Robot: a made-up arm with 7 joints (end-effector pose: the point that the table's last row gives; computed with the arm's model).
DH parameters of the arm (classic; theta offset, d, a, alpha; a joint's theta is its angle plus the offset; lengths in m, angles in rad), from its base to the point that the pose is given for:
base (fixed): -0.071 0 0 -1.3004
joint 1: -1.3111 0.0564 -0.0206 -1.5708
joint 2: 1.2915 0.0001 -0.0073 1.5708
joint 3: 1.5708 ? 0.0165 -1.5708
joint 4: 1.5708 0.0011 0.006 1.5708
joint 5: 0 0.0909 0 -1.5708
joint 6: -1.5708 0 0.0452 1.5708
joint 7: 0 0 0 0
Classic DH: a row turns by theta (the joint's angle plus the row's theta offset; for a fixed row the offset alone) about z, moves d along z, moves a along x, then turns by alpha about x.
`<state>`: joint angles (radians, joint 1 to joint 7).
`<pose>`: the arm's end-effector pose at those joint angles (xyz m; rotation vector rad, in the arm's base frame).
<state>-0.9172 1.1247 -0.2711 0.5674 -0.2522 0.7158 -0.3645</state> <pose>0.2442 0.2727 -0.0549 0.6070 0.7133 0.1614</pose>
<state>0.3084 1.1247 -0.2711 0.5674 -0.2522 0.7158 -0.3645</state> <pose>-0.0237 0.3252 -0.1752 0.6350 1.9573 0.1252</pose>
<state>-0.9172 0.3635 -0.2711 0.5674 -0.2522 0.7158 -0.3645</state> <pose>0.2816 0.0859 -0.1738 0.1983 0.7238 -0.5080</pose>
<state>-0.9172 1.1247 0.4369 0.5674 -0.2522 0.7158 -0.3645</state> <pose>0.2127 0.3098 -0.0022 0.1450 0.2214 0.3956</pose>
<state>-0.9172 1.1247 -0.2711 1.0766 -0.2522 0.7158 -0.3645</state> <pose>0.2081 0.3179 -0.0854 0.3640 1.0608 0.4742</pose>
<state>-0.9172 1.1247 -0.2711 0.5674 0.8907 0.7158 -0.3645</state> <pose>0.2389 0.2770 -0.0236 1.6398 0.8114 0.6898</pose>
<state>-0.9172 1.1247 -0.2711 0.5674 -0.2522 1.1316 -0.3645</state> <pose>0.2294 0.2789 -0.0645 0.4368 1.0663 0.3350</pose>
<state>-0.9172 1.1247 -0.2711 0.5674 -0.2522 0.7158 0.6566</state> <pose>0.2442 0.2727 -0.0549 0.9281 0.3442 1.1027</pose>
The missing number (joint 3, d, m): -0.2046
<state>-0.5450 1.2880 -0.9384 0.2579 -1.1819 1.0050 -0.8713</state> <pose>0.1321 0.2559 -0.1629 -0.3772 1.7121 -0.6829</pose>
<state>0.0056 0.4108 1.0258 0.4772 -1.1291 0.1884 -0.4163</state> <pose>0.0185 0.2772 -0.2218 -0.7935 -0.1985 0.6902</pose>
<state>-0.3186 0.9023 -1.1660 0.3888 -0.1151 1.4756 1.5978</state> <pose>0.0641 0.2338 -0.2396 2.6613 0.2506 0.5378</pose>
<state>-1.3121 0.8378 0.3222 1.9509 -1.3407 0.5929 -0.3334</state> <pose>0.2668 0.2241 -0.1196 -1.5711 0.3622 0.3274</pose>
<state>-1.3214 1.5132 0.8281 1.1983 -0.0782 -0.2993 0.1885</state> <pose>0.1104 0.3625 0.1097 0.0823 -0.9093 1.3755</pose>
